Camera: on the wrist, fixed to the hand. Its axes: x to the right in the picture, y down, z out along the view.
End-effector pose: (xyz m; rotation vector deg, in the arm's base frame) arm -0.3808 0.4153 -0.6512 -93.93 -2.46 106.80
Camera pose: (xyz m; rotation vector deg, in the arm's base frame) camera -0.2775 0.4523 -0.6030 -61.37 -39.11 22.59
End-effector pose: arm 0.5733 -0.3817 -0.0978 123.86 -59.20 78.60
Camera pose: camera 0.5965 -0.2650 -0.0832 105.25 50.42 52.07
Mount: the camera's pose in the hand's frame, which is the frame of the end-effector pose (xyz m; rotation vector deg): -0.0255 -0.0952 -0.0682 13.90 19.04 -88.01
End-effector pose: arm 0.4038 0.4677 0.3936 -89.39 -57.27 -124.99
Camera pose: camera 0.3089 0.4864 0.3228 1.77 102.15 100.87
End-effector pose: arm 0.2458 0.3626 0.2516 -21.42 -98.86 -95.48
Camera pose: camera 0.2220 0.2914 0.1582 -84.16 99.81 109.48
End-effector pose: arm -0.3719 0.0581 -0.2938 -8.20 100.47 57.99
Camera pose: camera -0.3592 -0.0581 -0.3202 -74.82 80.72 -21.11
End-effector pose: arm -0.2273 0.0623 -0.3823 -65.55 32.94 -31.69
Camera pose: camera -0.3025 0.0035 -0.3099 -62.93 -13.36 -119.21
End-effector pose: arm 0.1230 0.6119 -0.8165 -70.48 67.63 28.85
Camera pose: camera 0.1644 0.5263 -0.7436 -93.40 14.56 -55.97
